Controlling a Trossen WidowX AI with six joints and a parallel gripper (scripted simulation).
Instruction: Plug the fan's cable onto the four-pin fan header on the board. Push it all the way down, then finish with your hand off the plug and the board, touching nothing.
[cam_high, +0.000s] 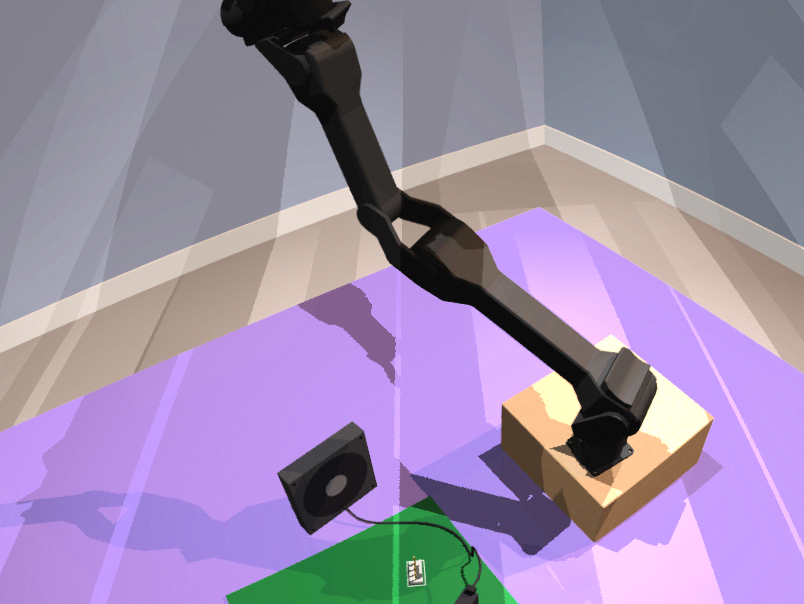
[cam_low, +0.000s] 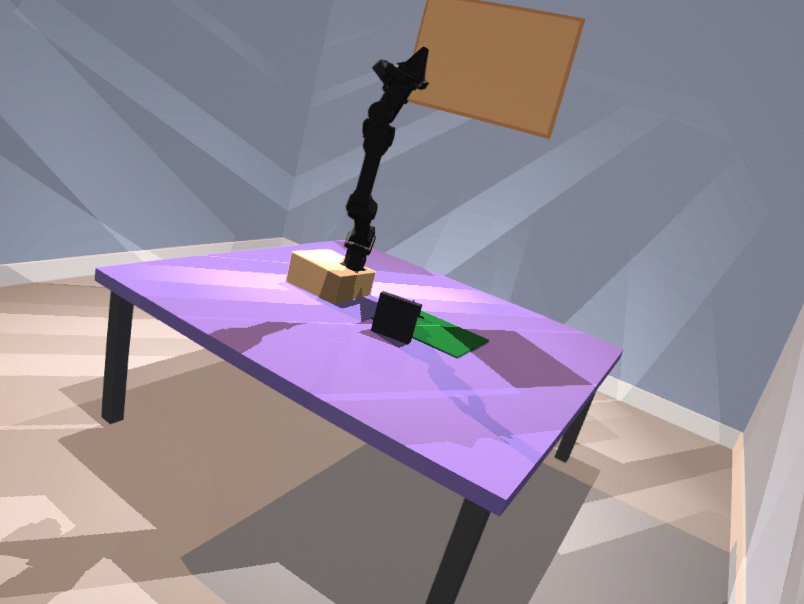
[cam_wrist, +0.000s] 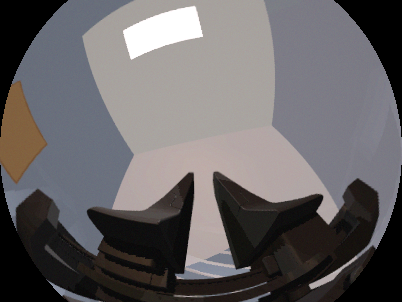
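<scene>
Now: gripper tip 3 cm past the fan plug, 34 cm to the right of it and 76 cm above it. From my gripper tip the other things lie so: green board 7 cm ahead, 29 cm to the left, 80 cm below; black fan 4 cm ahead, 12 cm to the left, 72 cm below.
</scene>
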